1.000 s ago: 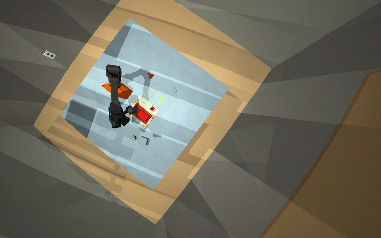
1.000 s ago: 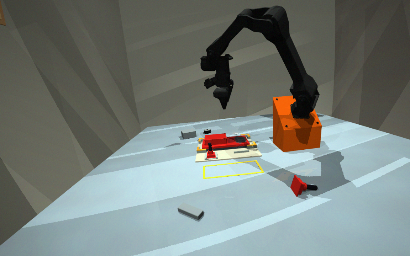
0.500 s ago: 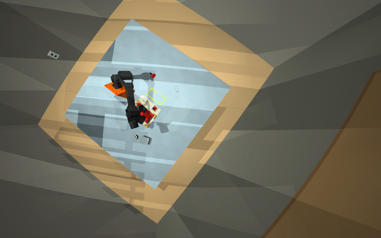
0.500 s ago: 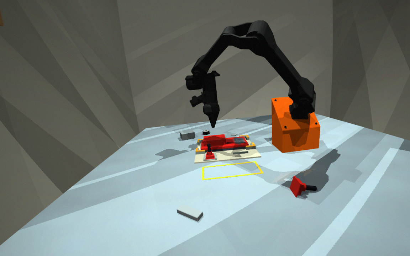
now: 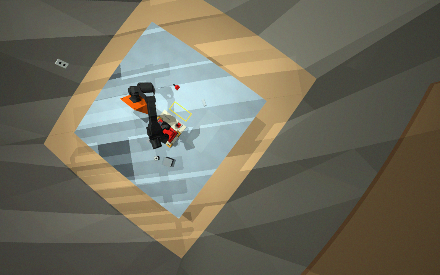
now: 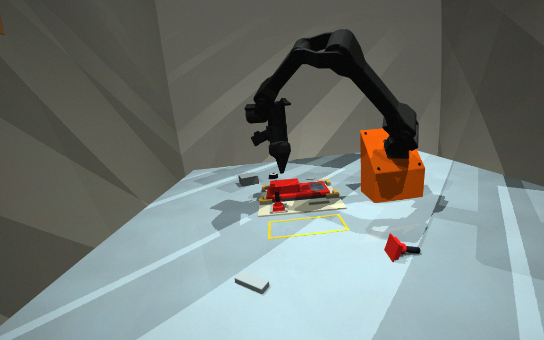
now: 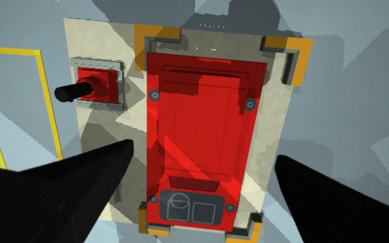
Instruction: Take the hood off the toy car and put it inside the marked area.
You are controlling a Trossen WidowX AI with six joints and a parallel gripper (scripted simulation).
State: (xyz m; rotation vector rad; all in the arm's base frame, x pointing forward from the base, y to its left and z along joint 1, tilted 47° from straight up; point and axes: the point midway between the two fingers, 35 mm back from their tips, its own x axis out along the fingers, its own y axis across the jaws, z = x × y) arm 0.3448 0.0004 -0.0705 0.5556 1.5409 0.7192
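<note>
My gripper tip is now 5 cm above the hood. From my gripper tip the other things lie so: wheel (23 cm to the right, 9 cm below, 5 cm ahead).
</note>
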